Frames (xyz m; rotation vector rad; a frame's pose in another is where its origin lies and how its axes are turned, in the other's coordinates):
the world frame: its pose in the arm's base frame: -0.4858 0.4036 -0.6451 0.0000 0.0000 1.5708
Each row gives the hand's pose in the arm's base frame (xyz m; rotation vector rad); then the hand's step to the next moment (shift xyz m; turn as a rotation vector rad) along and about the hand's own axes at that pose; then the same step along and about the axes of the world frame.
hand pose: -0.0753 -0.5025 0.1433 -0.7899 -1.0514 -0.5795
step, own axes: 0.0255 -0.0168 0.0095 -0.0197 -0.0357 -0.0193
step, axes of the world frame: -0.0037 0.0076 0.0308 -0.0358 0.0242 -0.0130
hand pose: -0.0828 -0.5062 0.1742 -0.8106 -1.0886 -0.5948
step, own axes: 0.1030 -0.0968 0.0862 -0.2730 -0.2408 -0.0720
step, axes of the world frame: 0.0105 0.0827 0.1430 -0.1892 0.2448 -0.2048
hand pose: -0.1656 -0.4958 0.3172 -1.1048 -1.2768 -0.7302
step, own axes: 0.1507 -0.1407 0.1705 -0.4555 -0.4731 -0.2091
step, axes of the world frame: 0.1316 0.1619 0.1674 -0.4228 0.4408 -0.3194
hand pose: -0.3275 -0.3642 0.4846 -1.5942 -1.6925 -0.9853
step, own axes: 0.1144 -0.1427 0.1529 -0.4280 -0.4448 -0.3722
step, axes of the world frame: 0.1905 0.1432 -0.0027 -0.5448 0.4249 -0.2054
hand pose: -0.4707 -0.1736 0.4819 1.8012 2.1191 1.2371
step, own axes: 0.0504 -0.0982 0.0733 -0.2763 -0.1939 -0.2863
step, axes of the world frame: 0.0833 0.0516 -0.0891 -0.3777 0.2266 -0.0439
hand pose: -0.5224 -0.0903 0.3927 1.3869 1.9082 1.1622
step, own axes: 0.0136 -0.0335 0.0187 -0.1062 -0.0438 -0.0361
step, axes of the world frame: 0.0153 0.0067 -0.0371 -0.1164 0.0132 -0.0279
